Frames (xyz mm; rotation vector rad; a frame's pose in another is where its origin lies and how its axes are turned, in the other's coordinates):
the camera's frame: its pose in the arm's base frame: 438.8 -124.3 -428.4 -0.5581 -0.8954 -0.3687
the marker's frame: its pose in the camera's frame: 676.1 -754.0 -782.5 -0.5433 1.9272 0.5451
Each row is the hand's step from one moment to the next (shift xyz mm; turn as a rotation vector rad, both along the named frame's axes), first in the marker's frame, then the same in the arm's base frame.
Working: the marker's frame: its pose in the arm's base frame: 927.5 -1242.5 -42.8 -0.6160 1.2269 -0.4471

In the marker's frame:
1: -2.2 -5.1 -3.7 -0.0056 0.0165 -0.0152
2: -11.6 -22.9 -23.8 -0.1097 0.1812 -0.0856
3: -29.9 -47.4 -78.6 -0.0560 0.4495 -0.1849
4: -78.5 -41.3 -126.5 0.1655 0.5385 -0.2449
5: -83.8 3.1 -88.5 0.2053 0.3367 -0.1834
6: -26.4 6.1 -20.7 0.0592 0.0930 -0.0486
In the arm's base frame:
1: -4.1 -3.2 4.2 -0.0163 0.0130 -0.0099
2: -25.9 -14.7 18.4 -0.1151 0.1891 -0.0565
3: -83.4 -32.4 36.2 -0.1975 0.3396 -0.2917
4: -143.3 -6.8 57.5 -0.1925 0.2572 -0.5236
5: -108.8 37.5 40.3 -0.1203 0.0914 -0.4078
6: -27.4 17.1 10.9 -0.0305 0.0241 -0.1140

